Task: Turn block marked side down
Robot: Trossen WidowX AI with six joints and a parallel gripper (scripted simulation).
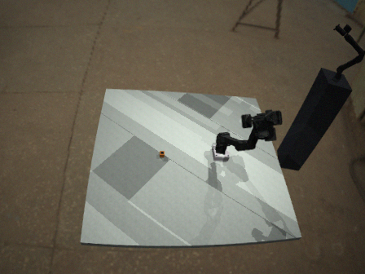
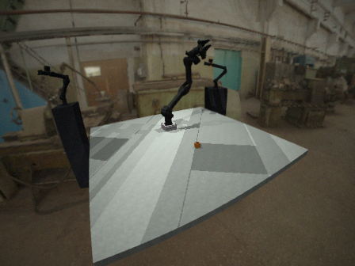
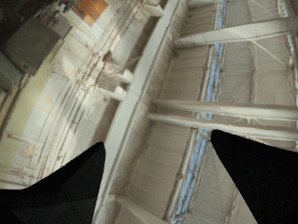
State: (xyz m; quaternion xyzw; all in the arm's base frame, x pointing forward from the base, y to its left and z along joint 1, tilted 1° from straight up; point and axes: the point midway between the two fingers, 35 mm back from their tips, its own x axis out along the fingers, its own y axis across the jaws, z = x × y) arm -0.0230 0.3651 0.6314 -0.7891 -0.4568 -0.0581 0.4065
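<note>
The orange block is 670 mm below my gripper tip, 390 mm ahead of it and 280 mm to the right of it.
</note>
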